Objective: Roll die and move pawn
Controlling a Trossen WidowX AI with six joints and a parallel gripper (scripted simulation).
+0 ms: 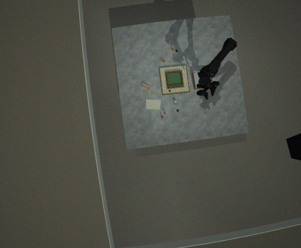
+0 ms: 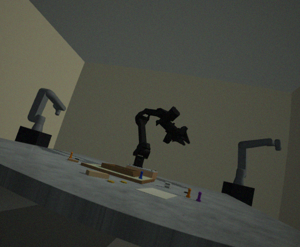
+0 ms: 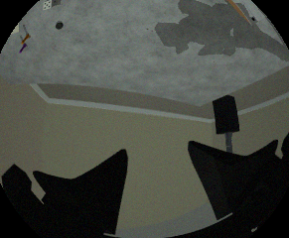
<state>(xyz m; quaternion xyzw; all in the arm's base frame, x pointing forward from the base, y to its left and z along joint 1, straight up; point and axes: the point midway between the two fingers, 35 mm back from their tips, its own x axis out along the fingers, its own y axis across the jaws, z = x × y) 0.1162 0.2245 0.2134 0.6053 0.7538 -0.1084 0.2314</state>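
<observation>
The white die lies 230 mm below my gripper tip, 220 mm ahead of it and 80 mm to the right of it. From my gripper tip the other things lie so: green dice tray 300 mm to the right, 240 mm below, 160 mm ahead; blue pawn 240 mm ahead, 220 mm below, 210 mm to the right; cream card 440 mm ahead, 250 mm below, 130 mm to the right.
</observation>
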